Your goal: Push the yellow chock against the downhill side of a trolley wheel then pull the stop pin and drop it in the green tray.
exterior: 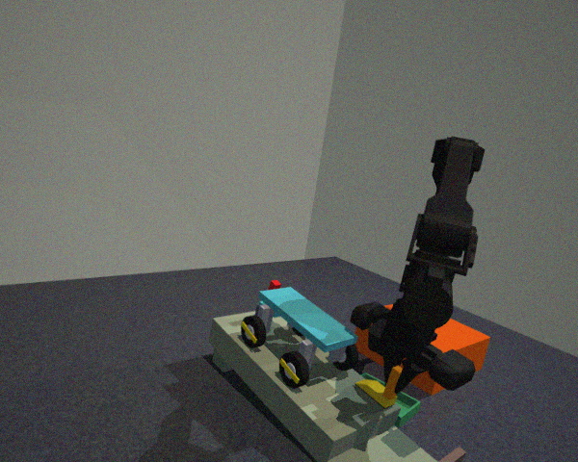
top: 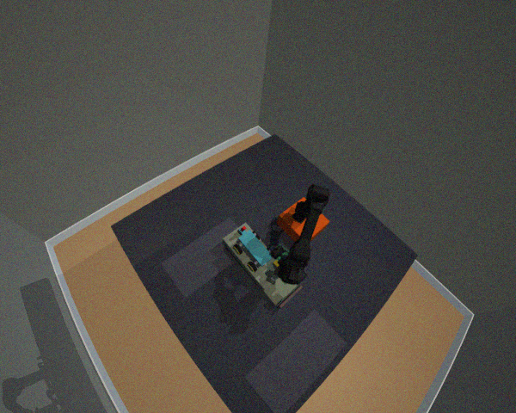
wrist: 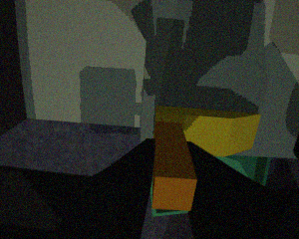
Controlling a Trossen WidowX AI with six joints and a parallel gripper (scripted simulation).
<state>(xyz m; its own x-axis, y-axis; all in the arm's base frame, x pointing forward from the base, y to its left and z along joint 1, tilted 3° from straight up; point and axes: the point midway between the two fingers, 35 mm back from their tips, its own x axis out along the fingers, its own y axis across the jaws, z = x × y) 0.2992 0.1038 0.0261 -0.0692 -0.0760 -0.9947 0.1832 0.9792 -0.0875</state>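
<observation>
My gripper tip is now 270 mm to the left of the red-headed stop pin, 50 mm below it and 10 mm past it. The rest, counted from my gripper tip: trolley 160 mm to the right, 30 mm ahead, 30 mm above; yellow chock 20 mm to the right; green tray 90 mm below, 80 mm behind, 50 mm to the right.
</observation>
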